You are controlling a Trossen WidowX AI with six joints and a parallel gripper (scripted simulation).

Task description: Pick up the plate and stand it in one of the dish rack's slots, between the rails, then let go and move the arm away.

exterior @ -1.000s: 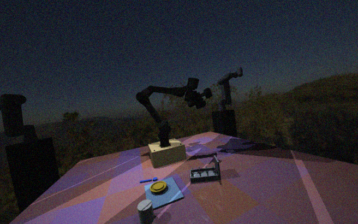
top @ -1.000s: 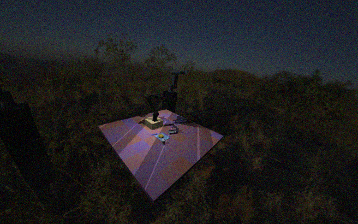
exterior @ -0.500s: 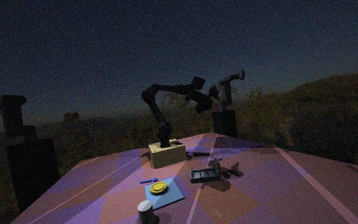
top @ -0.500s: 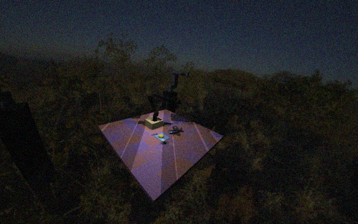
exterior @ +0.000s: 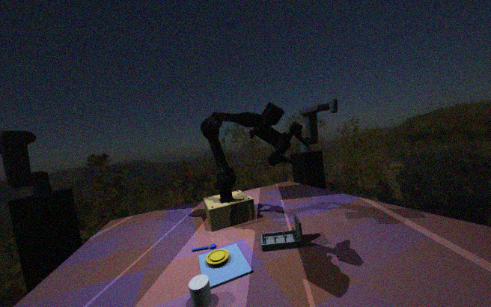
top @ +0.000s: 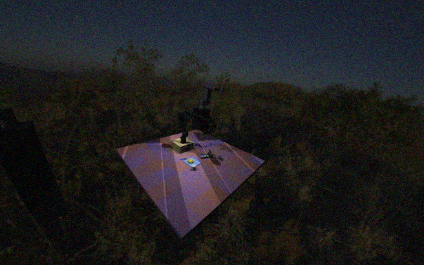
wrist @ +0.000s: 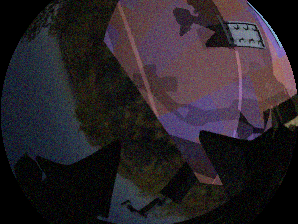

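Right now the plate is 60 mm ahead of my gripper tip, 380 mm to the right of it and 260 mm below it. Round my gripper tip: dish rack (70 mm ahead, 170 mm to the right, 250 mm below); blue mat (70 mm ahead, 370 mm to the right, 270 mm below).
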